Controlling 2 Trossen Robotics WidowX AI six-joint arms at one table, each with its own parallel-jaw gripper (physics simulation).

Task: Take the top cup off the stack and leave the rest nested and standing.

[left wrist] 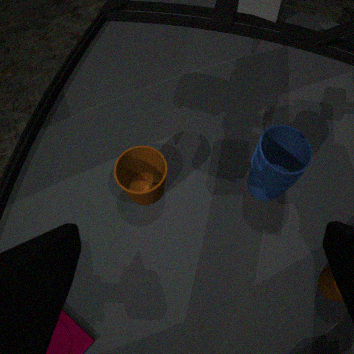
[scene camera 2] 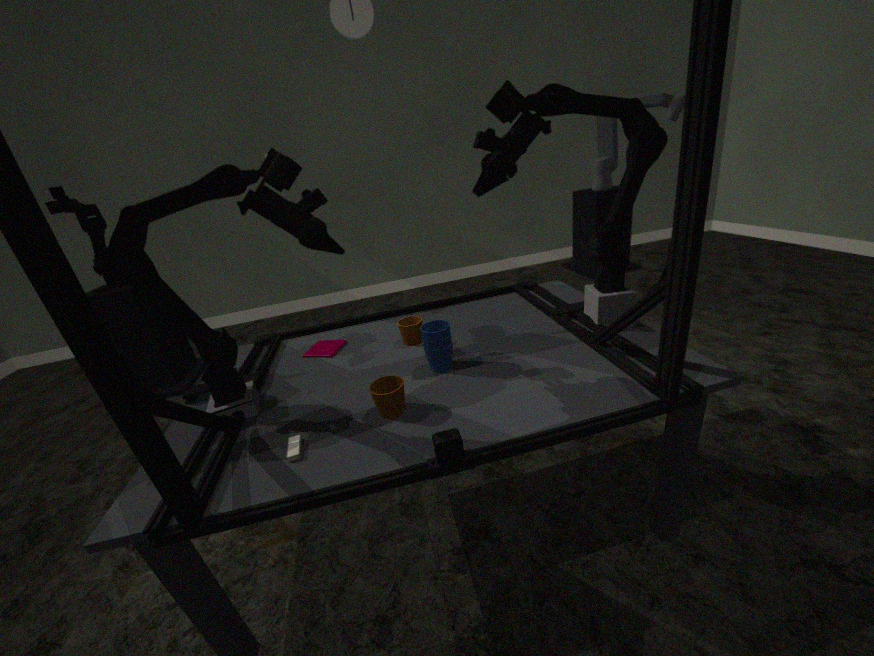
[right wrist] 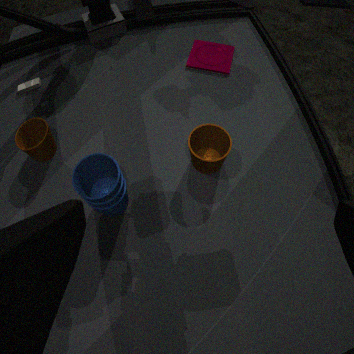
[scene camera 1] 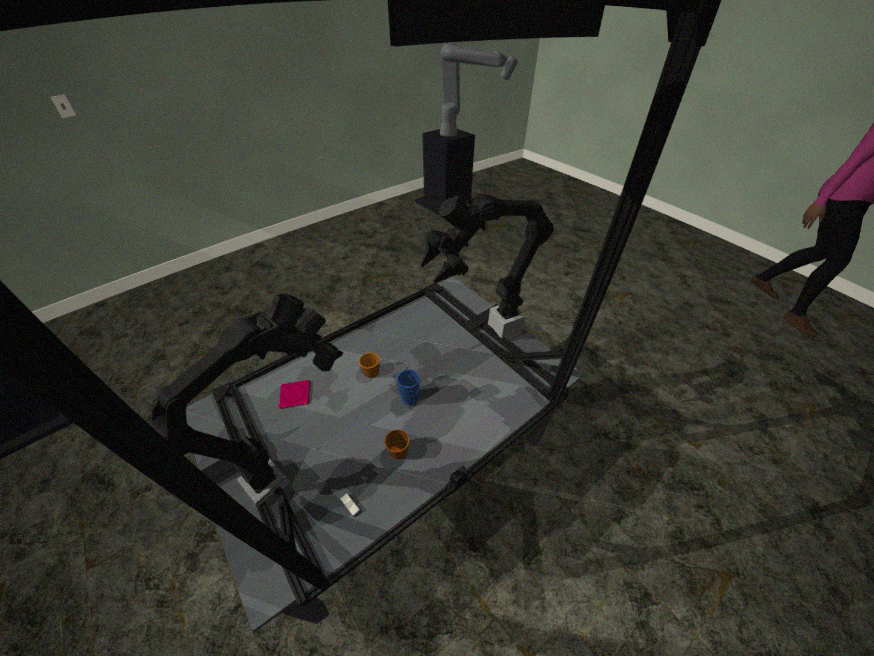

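Where they show: left gripper, fingertip midpoint: (left wrist: 205, 237) (scene camera 2: 340, 250) (scene camera 1: 331, 345); right gripper, fingertip midpoint: (scene camera 2: 475, 194) (right wrist: 215, 214) (scene camera 1: 427, 273); left arm's base, link origin: (scene camera 2: 230, 396) (right wrist: 101, 15) (scene camera 1: 261, 478); right arm's base, link origin: (scene camera 2: 609, 288) (scene camera 1: 507, 312).
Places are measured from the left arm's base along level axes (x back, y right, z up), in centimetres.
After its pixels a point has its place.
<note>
A stack of nested blue cups (scene camera 1: 408, 387) @(x -46.5, y 14.4, z 6.9 cm) (scene camera 2: 437, 347) (left wrist: 280, 162) @(x -50.3, y 13.5, z 0.8 cm) (right wrist: 102, 182) @(x -47.4, y 12.1, z 0.8 cm) stands upright near the middle of the table, with several rims showing close together at its upper part. My left gripper (scene camera 1: 327, 355) @(x -33.3, y -0.1, z 27.4 cm) (scene camera 2: 340, 249) @(x -33.3, y -0.1, z 27.4 cm) (left wrist: 205, 237) @(x -33.3, y -0.1, z 27.4 cm) is open and empty, above the table and to the left of the stack in both scene views. My right gripper (scene camera 1: 432, 271) @(x -67.1, y 5.4, z 34.4 cm) (scene camera 2: 477, 192) @(x -67.1, y 5.4, z 34.4 cm) (right wrist: 215, 214) @(x -67.1, y 5.4, z 34.4 cm) is open and empty, high above the far right part of the table in scene camera 2. Neither gripper touches the stack.
One orange cup (scene camera 1: 369, 365) @(x -49.7, y -8.8, z -3.4 cm) (scene camera 2: 410, 331) @(x -47.2, y -3.4, z 0.6 cm) (left wrist: 141, 171) @(x -51.0, y -7.2, z -3.6 cm) (right wrist: 210, 147) @(x -46.7, y -8.2, z -3.7 cm) stands behind the stack; another orange cup (scene camera 1: 397, 444) @(x -33.9, y 20.6, z -3.9 cm) (scene camera 2: 388, 396) @(x -31.9, y 25.7, z 1.8 cm) (right wrist: 36, 139) @(x -30.2, y 23.1, z -3.1 cm) stands in front. A magenta square (scene camera 1: 294, 394) @(x -24.0, y -19.4, z -3.4 cm) (scene camera 2: 324, 348) @(x -24.1, y -19.1, z -3.4 cm) (right wrist: 211, 56) @(x -24.9, y -19.8, z -3.4 cm) and a small white block (scene camera 1: 349, 504) @(x -12.1, y 23.2, z -3.0 cm) (scene camera 2: 293, 447) @(x -12.1, y 23.8, z -3.0 cm) (right wrist: 29, 85) @(x -13.1, y 22.8, z -3.0 cm) lie leftward. Black frame posts rise at the table's edges.
</note>
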